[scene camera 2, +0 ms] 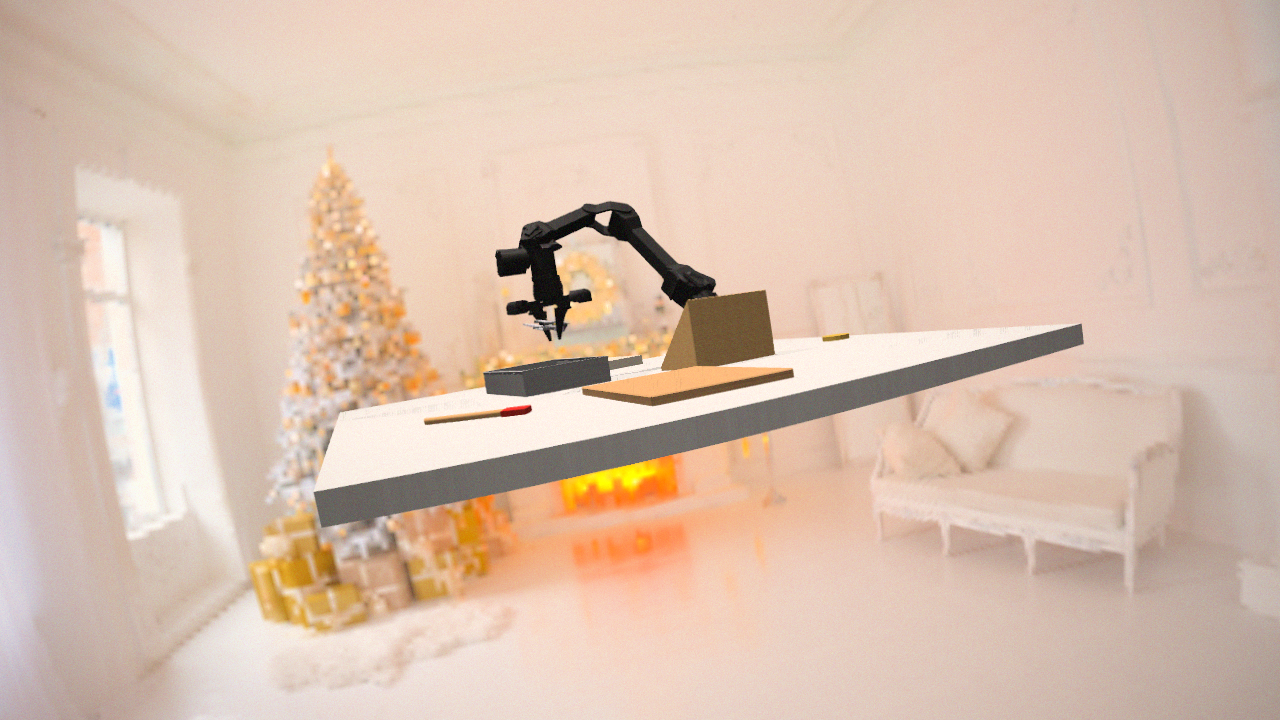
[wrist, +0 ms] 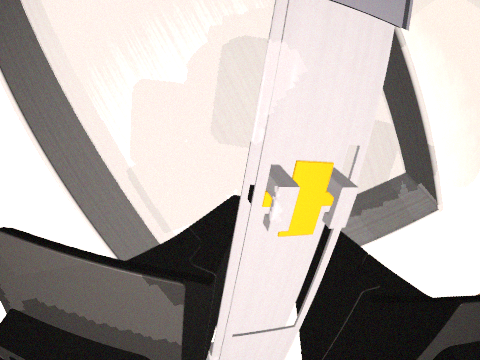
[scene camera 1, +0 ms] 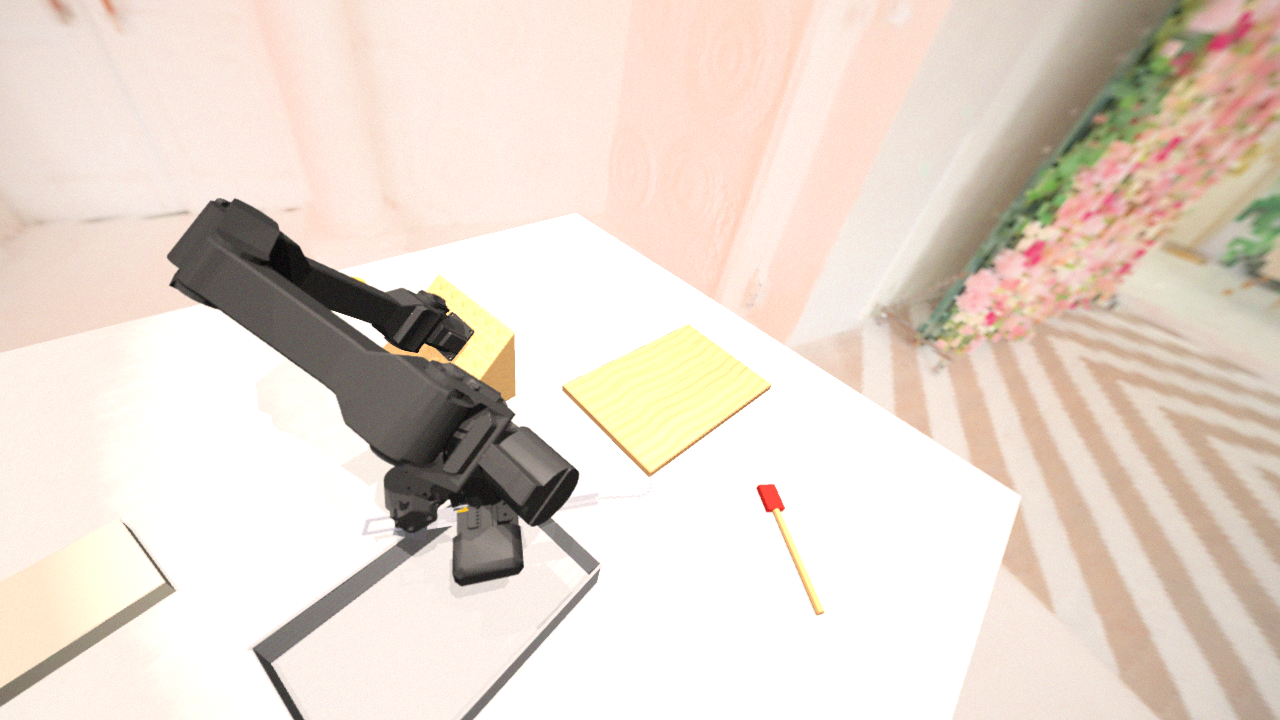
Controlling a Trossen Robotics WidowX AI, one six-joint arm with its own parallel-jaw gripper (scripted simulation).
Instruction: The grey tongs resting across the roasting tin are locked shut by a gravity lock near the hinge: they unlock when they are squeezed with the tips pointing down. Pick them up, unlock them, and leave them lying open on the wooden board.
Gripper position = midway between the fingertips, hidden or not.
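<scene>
On scene camera 1 you'd see the gripper (scene camera 1: pixel 491 525), a red-headed spatula (scene camera 1: pixel 772 502), a roasting tin (scene camera 1: pixel 398 630) and a wooden board (scene camera 1: pixel 655 402). Scene camera 2 has the gripper (scene camera 2: pixel 555 340) as well, plus the spatula (scene camera 2: pixel 525 409) and the board (scene camera 2: pixel 662 388). The wrist view's got a yellow lock piece (wrist: pixel 313 177) and the gripper again (wrist: pixel 269 213), but the red-headed spatula is out of frame in the wrist view.
</scene>
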